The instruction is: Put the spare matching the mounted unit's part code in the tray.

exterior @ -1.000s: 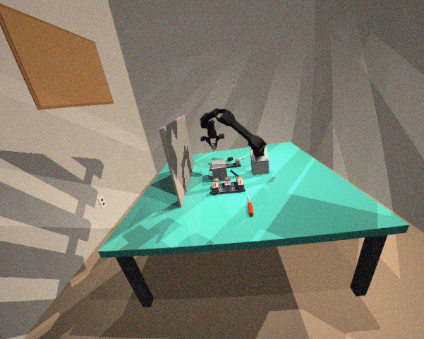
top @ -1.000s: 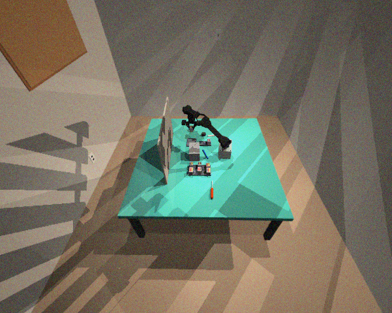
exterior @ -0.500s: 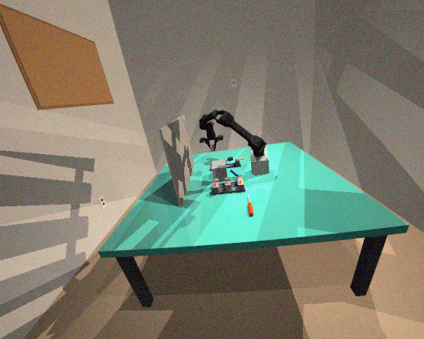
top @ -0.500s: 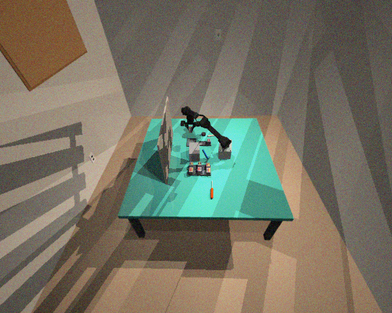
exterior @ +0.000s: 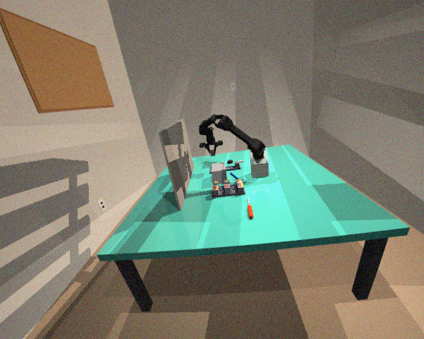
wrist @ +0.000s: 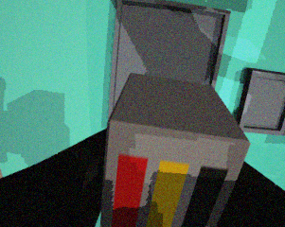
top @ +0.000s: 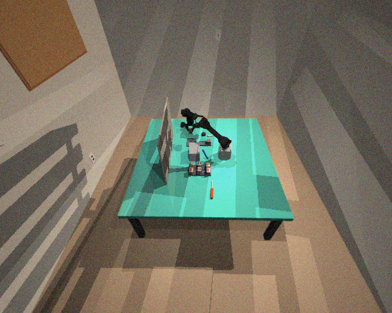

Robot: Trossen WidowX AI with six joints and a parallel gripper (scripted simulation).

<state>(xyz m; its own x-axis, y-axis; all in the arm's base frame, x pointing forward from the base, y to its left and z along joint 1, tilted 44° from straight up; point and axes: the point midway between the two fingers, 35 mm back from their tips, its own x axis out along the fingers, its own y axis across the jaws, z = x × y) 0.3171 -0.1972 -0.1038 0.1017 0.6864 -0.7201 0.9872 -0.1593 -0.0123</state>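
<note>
Right now my gripper tip is 14 cm above the dark-rimmed tray. Also, from my gripper tip: pale mounted unit: 20 cm to the left, 9 cm below, 3 cm behind; grey spare: 2 cm above; blue pen: 19 cm to the left, 14 cm below, 14 cm behind.
</note>
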